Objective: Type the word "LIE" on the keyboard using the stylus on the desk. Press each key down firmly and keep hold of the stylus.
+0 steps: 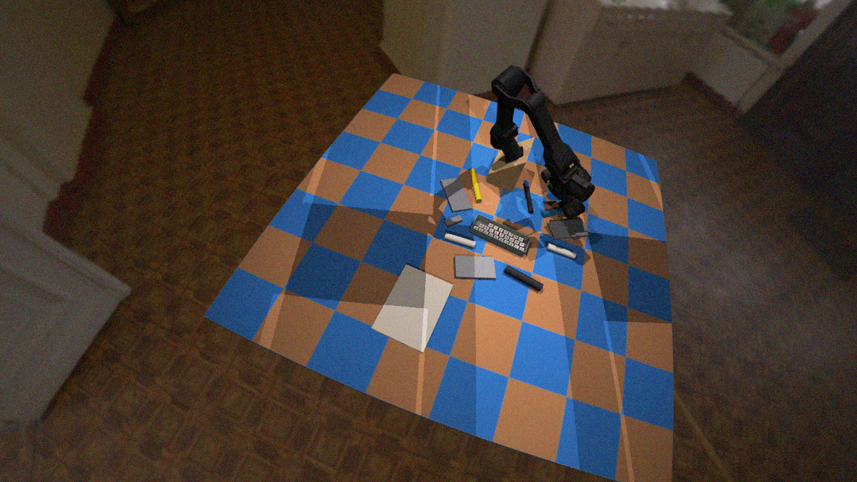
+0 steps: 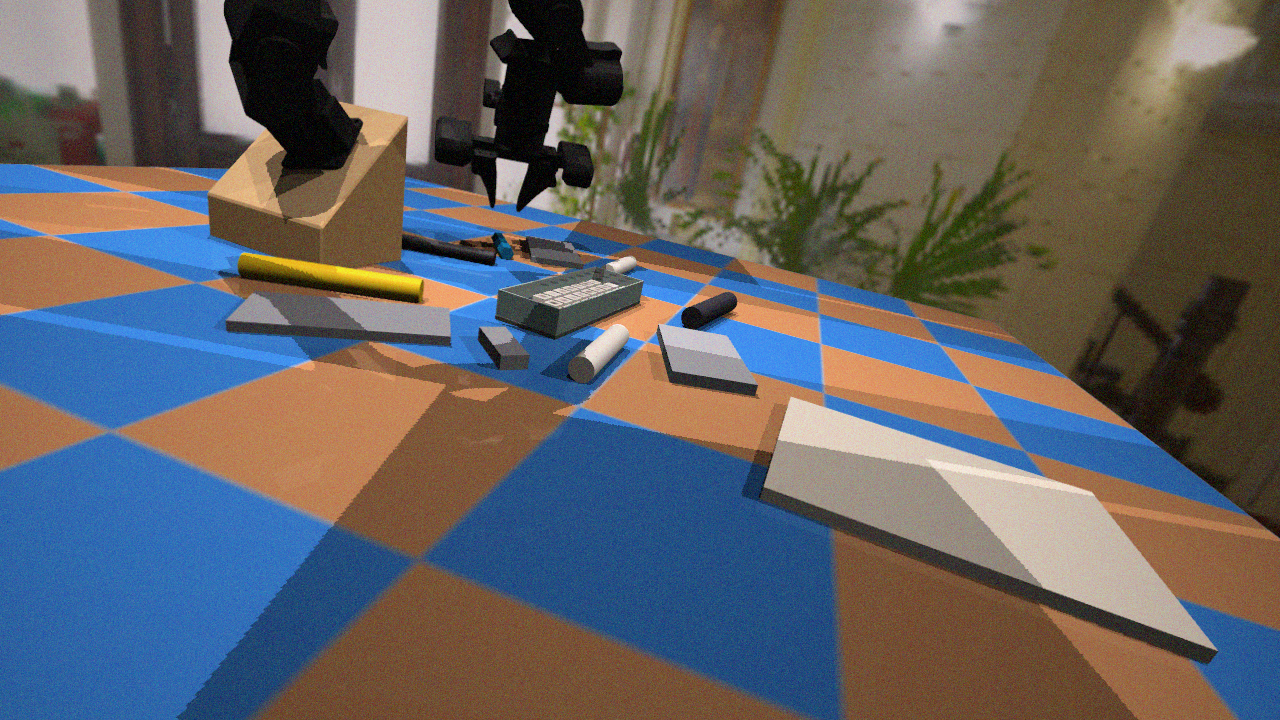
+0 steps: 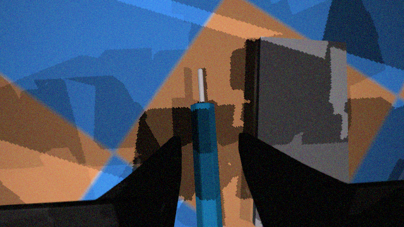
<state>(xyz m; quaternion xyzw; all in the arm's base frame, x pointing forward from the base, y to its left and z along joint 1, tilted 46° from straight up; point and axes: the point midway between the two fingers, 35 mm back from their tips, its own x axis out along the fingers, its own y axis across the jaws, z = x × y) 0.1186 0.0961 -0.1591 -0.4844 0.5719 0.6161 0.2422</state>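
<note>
The stylus is 5 cm below my gripper tip, 1 cm to the left of it and 1 cm behind it. Also, from my gripper tip: black pen (11 cm to the right, 6 cm behind, 5 cm below); then L key (19 cm ahead, 18 cm to the right, 4 cm below); then grey slab (6 cm ahead, 5 cm below, 4 cm to the left).
</note>
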